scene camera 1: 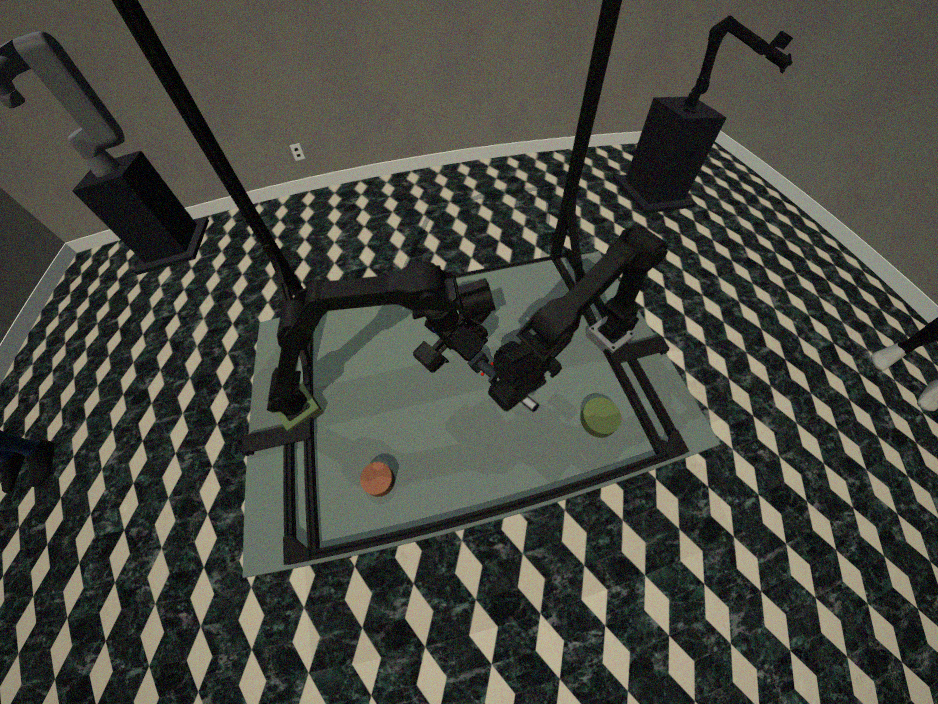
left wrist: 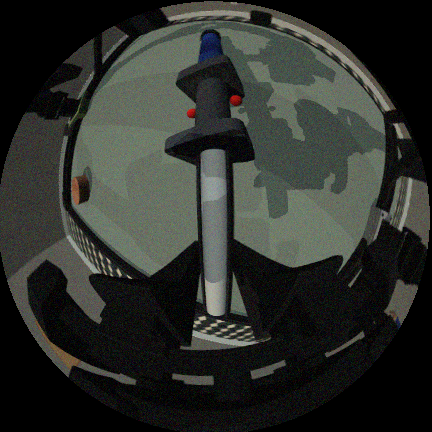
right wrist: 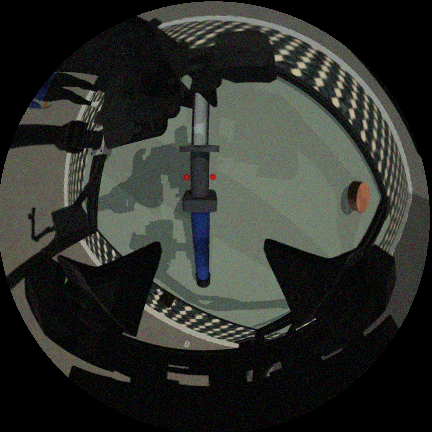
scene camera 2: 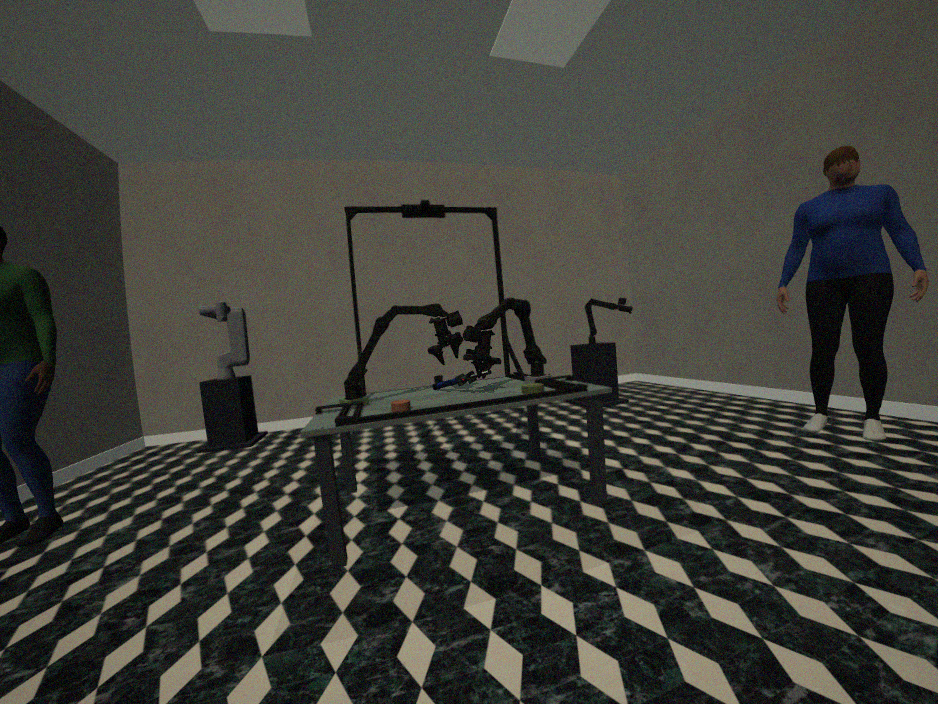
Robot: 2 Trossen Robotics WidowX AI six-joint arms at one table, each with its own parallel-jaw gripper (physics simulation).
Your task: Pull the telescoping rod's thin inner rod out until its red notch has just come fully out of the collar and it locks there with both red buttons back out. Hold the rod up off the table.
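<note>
The telescoping rod has a silver-grey part [left wrist: 214, 230] [right wrist: 200, 120], a dark collar [left wrist: 212, 102] [right wrist: 200, 170] and a blue part [left wrist: 211, 46] [right wrist: 201, 235] [scene camera 2: 448, 382]. Red buttons [left wrist: 235, 100] [right wrist: 213, 177] stand out on both sides of the collar. No red notch is visible on the silver-grey part. My left gripper [left wrist: 213, 244] is shut on the silver-grey part, whose pale end [scene camera 1: 531, 404] sticks out beyond the fingers. The rod appears held above the table, its shadow offset. My right gripper [right wrist: 212, 246] [scene camera 2: 447, 356] is open and empty, above and around the blue end without touching it.
An orange round block [scene camera 1: 376, 478] [scene camera 2: 400, 406] [left wrist: 80, 190] [right wrist: 360, 197] lies on the table [scene camera 1: 424, 492] near its front left. A yellow-green disc [scene camera 1: 600, 416] [scene camera 2: 531, 387] lies at the right. Dark frame rails edge the table. The two arms' wrists are close together.
</note>
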